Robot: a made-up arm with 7 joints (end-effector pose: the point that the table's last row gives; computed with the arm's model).
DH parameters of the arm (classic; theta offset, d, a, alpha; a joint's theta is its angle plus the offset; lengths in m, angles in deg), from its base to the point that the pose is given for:
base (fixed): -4.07 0 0 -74.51
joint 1: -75.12 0.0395 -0.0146 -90
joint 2: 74 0 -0.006 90
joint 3: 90 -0.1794 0.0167 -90
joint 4: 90 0.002 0.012 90
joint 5: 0 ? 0.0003 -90
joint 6: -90 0 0.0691 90
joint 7: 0 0.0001 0 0
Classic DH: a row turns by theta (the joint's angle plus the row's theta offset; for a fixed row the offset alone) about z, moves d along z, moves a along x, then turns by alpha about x.
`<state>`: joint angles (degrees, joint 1 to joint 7).
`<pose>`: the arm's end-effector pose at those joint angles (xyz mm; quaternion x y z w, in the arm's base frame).
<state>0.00 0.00 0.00 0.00 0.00 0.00 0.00</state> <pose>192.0 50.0 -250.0 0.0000 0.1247 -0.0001 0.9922</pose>
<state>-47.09 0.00 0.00 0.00 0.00 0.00 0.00</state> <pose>316.4 -17.8 -38.0 -0.0138 -0.2667 -0.1093 0.9575</pose>
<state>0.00 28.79 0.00 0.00 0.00 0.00 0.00</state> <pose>198.8 141.2 -223.4 0.2467 0.1208 -0.0311 0.9610</pose>
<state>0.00 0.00 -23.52 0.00 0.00 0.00 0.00</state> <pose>172.8 -49.1 -245.1 -0.0254 0.1221 -0.2023 0.9713</pose>
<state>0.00 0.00 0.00 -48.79 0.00 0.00 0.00</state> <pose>168.5 50.0 -60.2 0.0000 -0.2962 -0.0001 0.9551</pose>
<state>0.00 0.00 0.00 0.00 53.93 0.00 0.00</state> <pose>192.0 50.1 -250.0 0.4499 0.1111 -0.0566 0.8843</pose>
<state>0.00 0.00 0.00 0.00 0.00 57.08 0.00</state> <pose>147.2 50.0 -298.5 0.0001 0.5836 -0.0001 0.8120</pose>
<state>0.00 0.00 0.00 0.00 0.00 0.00 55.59</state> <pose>192.0 50.0 -250.0 0.0582 0.1103 0.4626 0.8778</pose>
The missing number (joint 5, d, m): 0.1621
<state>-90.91 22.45 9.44 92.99 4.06 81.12 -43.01</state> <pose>339.5 94.8 -130.6 -0.2291 0.7062 -0.1546 0.6519</pose>
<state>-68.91 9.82 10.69 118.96 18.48 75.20 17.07</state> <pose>178.2 77.0 -282.5 0.3264 0.8852 0.0808 0.3214</pose>
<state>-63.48 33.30 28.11 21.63 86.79 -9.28 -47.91</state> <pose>333.9 192.7 49.9 0.7184 0.1865 0.0300 0.6695</pose>
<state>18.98 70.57 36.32 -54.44 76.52 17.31 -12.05</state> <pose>150.8 97.3 31.7 0.9279 -0.2072 0.1617 0.2646</pose>
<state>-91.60 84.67 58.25 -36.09 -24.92 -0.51 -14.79</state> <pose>-102.5 121.2 174.7 0.3910 -0.8638 0.2179 0.2312</pose>
